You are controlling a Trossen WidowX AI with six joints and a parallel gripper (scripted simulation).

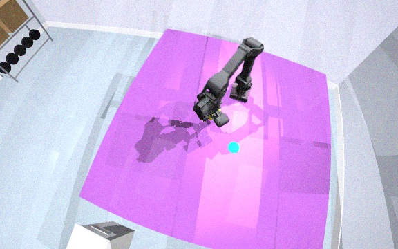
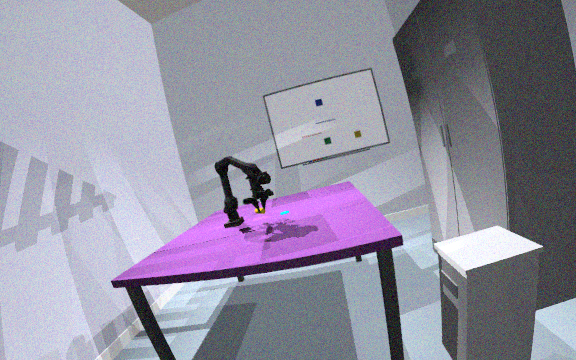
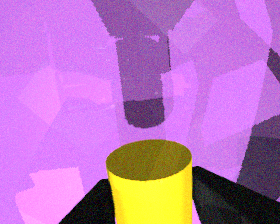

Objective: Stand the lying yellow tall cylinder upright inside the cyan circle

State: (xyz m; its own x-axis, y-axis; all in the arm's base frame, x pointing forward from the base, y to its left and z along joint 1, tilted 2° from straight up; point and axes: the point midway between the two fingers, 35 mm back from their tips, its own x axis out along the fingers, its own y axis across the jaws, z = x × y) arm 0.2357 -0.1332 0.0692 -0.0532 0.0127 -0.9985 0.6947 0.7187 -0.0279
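Now: gripper tip 10 cm short of the cyan circle, 15 cm to the right of it and 8 cm above it. From my gripper tip the other things lie so: yellow tall cylinder (2 cm behind, 1 cm to the left).
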